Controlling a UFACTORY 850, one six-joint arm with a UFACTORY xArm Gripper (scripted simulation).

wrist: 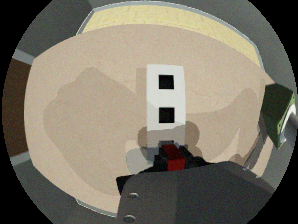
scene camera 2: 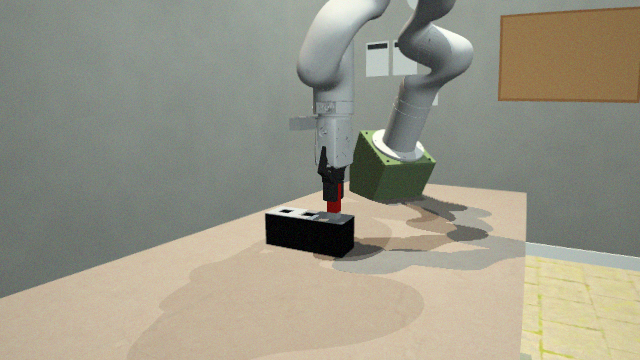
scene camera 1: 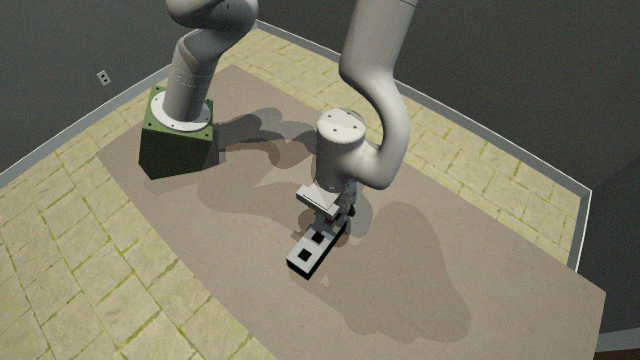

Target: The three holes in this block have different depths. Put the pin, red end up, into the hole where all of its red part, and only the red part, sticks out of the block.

Scene:
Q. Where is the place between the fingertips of my gripper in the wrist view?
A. At 170,155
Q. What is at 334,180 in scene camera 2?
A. My gripper.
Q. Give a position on a black block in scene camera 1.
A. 306,249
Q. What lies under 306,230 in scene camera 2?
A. A black block.

